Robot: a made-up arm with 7 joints.
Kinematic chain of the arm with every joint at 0, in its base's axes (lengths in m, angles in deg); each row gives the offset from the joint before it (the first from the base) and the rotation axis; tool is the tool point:
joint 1: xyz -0.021 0.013 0.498 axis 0 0.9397 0.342
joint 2: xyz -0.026 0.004 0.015 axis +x
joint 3: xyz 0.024 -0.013 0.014 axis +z
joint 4: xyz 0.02 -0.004 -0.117 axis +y
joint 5: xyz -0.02 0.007 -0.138 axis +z
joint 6: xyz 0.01 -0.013 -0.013 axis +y
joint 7: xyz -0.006 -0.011 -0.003 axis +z
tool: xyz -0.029 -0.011 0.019
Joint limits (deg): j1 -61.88..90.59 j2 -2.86..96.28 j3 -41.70..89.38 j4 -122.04..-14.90 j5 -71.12..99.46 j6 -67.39..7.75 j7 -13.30..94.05
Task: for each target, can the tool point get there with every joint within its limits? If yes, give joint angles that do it. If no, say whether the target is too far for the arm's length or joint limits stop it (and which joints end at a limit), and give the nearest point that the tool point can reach.
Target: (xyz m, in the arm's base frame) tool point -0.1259 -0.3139 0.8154
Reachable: no: too far | nearest point -0.0086 -0.1422 0.5883 | short by 0.308 m
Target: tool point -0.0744 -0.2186 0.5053
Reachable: no: joint limits stop it (at a limit: joint 1, joint 2, joint 3, joint 4, joint 6) | nearest point -0.0189 -0.1647 0.5385 | short by 0.084 m
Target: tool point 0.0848 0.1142 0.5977
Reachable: yes | joints 13.78 78.65 66.46 -94.84 58.48 -49.89 75.14
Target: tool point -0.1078 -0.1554 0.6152
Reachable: no: joint limits stop it (at a limit: joint 1, joint 2, joint 3, joint 4, joint 6) | nearest point -0.0339 -0.1324 0.5754 | short by 0.087 m
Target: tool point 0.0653 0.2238 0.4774
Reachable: yes | joints -10.70 45.99 79.40 -63.20 25.03 -10.32 17.28
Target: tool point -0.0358 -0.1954 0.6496
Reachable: no: joint limits stop it (at a limit: joint 1, joint 2, joint 4, joint 6, joint 7) | nearest point -0.0046 -0.1463 0.5871 | short by 0.085 m
